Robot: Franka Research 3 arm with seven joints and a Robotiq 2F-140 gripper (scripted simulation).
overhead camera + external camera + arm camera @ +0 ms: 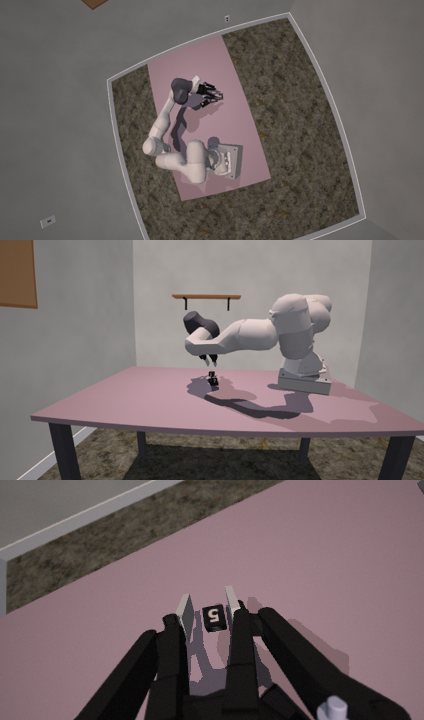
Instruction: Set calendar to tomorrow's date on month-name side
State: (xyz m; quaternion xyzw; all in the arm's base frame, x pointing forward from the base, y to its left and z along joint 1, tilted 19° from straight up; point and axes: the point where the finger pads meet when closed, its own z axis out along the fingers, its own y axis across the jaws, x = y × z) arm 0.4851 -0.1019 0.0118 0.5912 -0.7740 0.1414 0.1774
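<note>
My hand is 20 mm to the left of the black digit cube and 80 mm above it. Also, from my hand: black calendar tray (30 mm behind, 130 mm to the left, 90 mm below).
</note>
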